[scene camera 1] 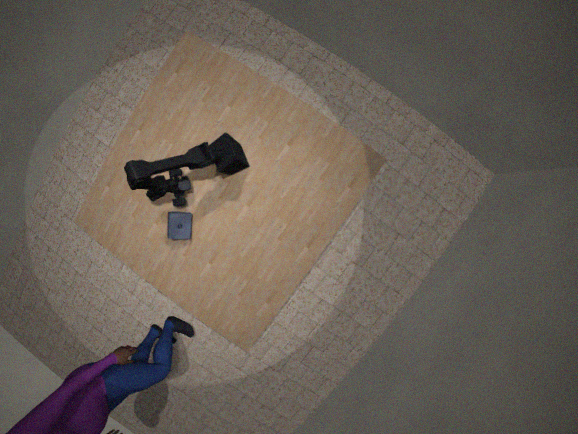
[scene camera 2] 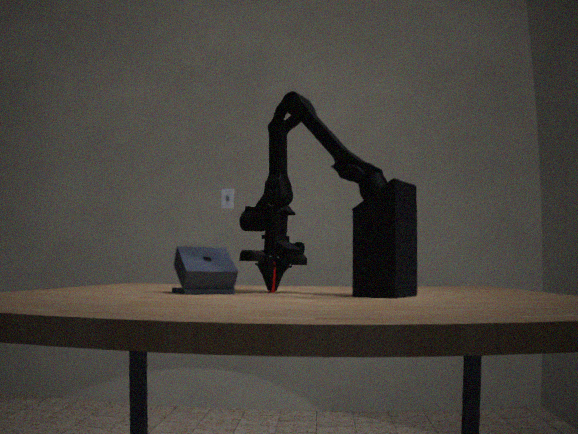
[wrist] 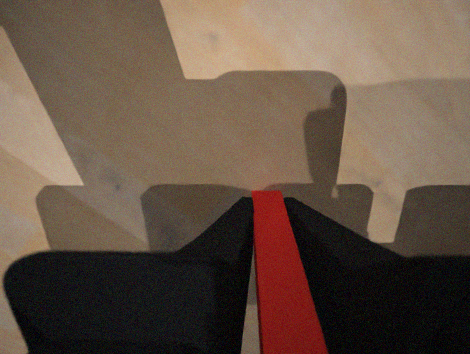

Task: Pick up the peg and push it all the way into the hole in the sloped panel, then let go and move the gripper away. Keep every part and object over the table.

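Seen in the pictures: gripper, fingertip midpoint: (scene camera 2: 272, 290) (wrist: 266, 208); arm's base, link origin: (scene camera 1: 219, 152) (scene camera 2: 381, 199).
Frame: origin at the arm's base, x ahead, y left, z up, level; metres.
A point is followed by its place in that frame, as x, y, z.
Note:
The red peg (scene camera 2: 273, 278) {0.267, -0.141, -0.193} (wrist: 281, 270) {0.266, -0.141, -0.185} stands upright between the fingers, its lower end at or very near the table top. My gripper (scene camera 2: 272, 289) {0.271, -0.143, -0.226} (wrist: 266, 208) {0.271, -0.143, -0.226} points straight down and is shut on the peg, with a finger against it on each side near its lower end. In the view from above the arm hides the peg. The blue-grey block with the sloped panel (scene camera 1: 174, 233) {0.468, -0.032, -0.131} (scene camera 2: 210, 272) {0.409, 0.010, -0.177} stands on the table beside the gripper, to its left in scene camera 2. The small dark hole (scene camera 1: 180, 226) (scene camera 2: 207, 258) {0.426, -0.041, -0.144} is in the middle of its sloped face.
The wooden table (scene camera 1: 280, 200) {0.043, 0.322, -0.231} (scene camera 2: 300, 312) {0.190, 0.471, -0.231} carries the block and the arm. The arm's black base (scene camera 1: 229, 154) {-0.017, 0.051, 0.026} (scene camera 2: 385, 240) {0.004, 0.082, -0.102} stands to the right of the gripper. A person (scene camera 1: 135, 375) in purple and blue is beside the table's edge in the view from above.

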